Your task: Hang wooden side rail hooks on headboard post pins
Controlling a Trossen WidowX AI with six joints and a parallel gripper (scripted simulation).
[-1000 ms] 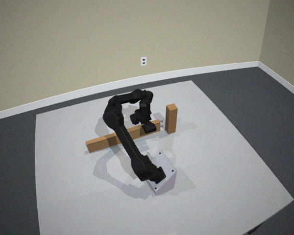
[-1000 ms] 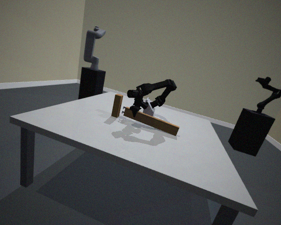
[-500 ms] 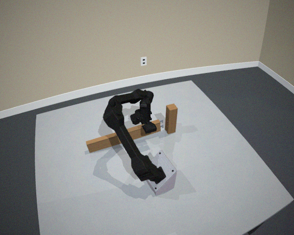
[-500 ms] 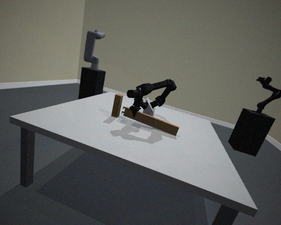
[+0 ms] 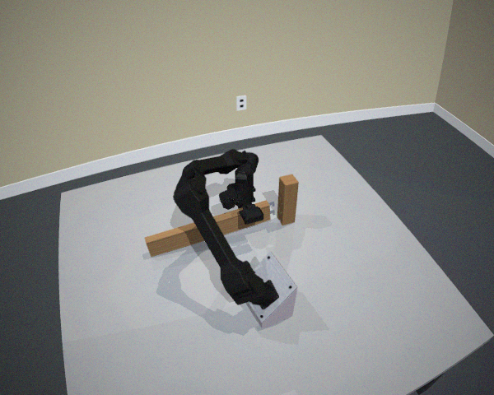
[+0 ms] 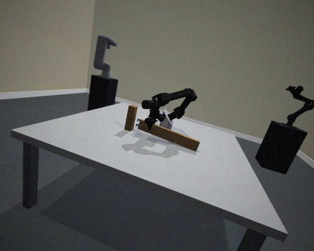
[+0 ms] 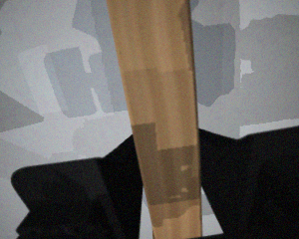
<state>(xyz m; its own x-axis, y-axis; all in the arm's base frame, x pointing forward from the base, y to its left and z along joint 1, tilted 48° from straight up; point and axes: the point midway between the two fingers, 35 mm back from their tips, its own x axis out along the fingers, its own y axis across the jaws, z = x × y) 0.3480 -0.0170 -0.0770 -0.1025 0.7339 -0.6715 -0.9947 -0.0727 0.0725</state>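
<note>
My gripper tip is 150 mm to the left of the wooden headboard post and 40 mm below it.
</note>
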